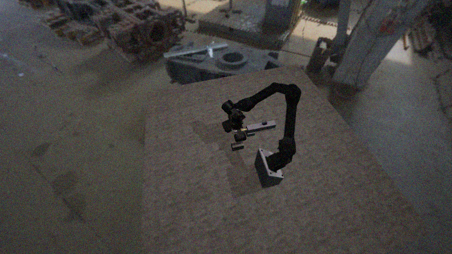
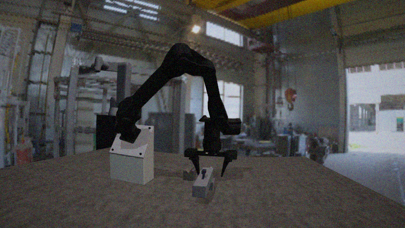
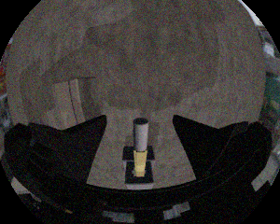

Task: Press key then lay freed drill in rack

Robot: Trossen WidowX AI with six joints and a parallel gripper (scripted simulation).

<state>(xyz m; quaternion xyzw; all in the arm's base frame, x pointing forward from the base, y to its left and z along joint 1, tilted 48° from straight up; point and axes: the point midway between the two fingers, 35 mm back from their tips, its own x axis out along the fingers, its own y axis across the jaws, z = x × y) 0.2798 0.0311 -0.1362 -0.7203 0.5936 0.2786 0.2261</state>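
Now: gripper tip 5 cm to the left of the drill, 3 cm below it and 1 cm short of it. From my gripper tip the other things lie so: dark key (18 cm to the right, 3 cm above, 2 cm ahead); then grey holder block (15 cm to the right, 2 cm ahead, 2 cm above); then grey rack (8 cm behind).
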